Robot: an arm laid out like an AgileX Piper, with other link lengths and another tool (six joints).
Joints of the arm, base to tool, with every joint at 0 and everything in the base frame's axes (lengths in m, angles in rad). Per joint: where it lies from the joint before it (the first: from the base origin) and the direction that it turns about. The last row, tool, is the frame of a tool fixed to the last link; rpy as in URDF.
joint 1: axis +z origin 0 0 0.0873
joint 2: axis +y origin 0 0 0
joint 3: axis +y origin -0.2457 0 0.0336
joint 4: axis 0.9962 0 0.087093 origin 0.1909 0 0.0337
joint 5: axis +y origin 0 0 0
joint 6: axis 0.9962 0 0.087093 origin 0.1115 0 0.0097
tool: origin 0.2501 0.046 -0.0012 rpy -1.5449 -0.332 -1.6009
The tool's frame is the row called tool.
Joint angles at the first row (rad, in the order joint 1, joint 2, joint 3, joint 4, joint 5, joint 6):
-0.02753 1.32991 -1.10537 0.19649 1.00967 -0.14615
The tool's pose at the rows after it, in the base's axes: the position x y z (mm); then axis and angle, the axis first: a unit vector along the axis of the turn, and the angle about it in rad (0 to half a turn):
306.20, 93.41, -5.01, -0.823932, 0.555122, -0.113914, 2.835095
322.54, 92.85, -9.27, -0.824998, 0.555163, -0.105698, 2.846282
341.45, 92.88, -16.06, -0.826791, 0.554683, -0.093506, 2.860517
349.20, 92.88, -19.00, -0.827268, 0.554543, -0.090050, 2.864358
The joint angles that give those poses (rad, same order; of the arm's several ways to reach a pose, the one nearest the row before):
-0.02754 1.39621 -1.16446 0.18865 1.01405 -0.14617
-0.02752 1.48973 -1.24935 0.18716 1.02528 -0.14614
-0.02755 1.60626 -1.36311 0.18656 1.05081 -0.14617
-0.02752 1.64942 -1.40566 0.18655 1.05812 -0.14615

